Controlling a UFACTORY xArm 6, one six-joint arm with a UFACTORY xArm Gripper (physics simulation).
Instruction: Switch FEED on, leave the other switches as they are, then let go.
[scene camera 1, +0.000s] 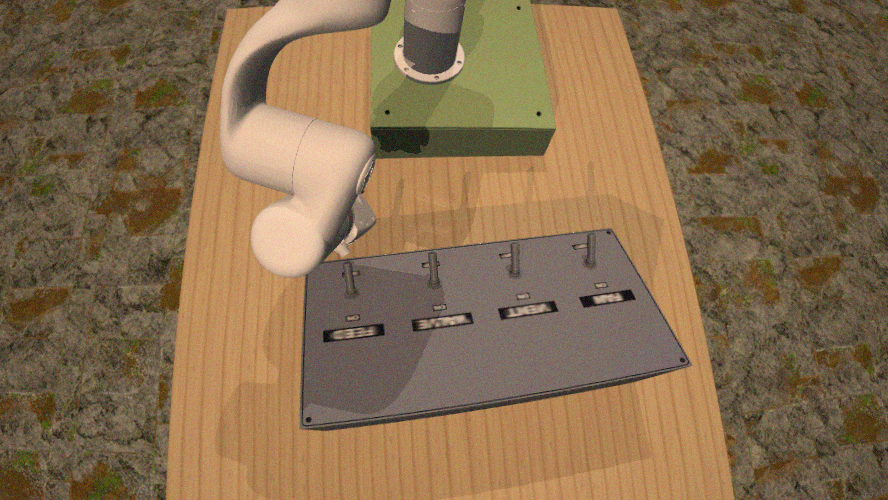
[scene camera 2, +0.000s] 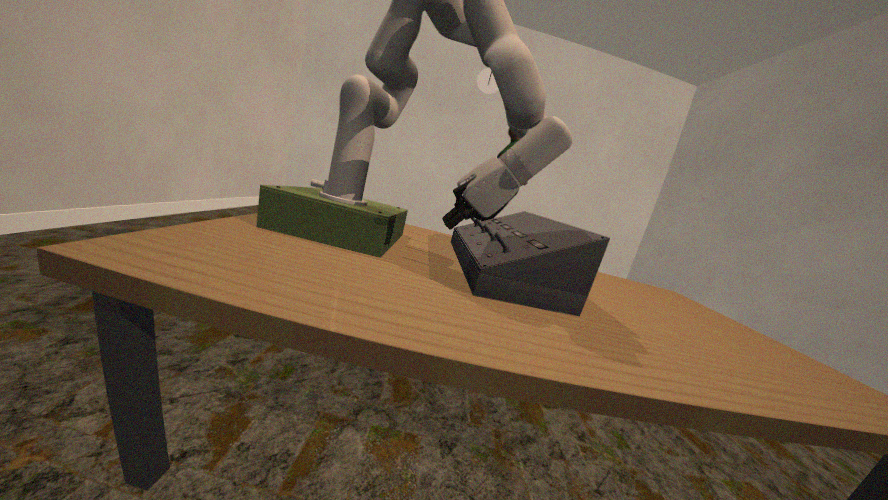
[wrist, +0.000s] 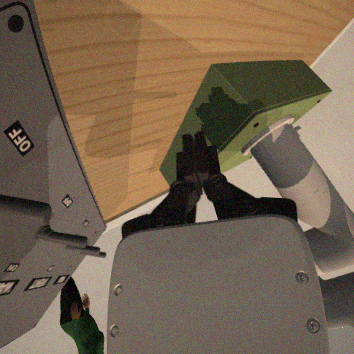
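Observation:
The grey sloped switch panel carries levers over FEED, VALVE, VENT and FAN labels. The FEED lever leans back to its OFF side, away from the FEED label. The VALVE lever, VENT lever and FAN lever lean the same way. My gripper is shut and empty, its fingertips just off the panel's robot-side edge, apart from the FEED lever. My arm hides the fingertips in scene camera 1.
The green base block stands behind the panel on the wooden table. A person in green is beyond the panel in the wrist view. The neighbouring levers rise beside FEED.

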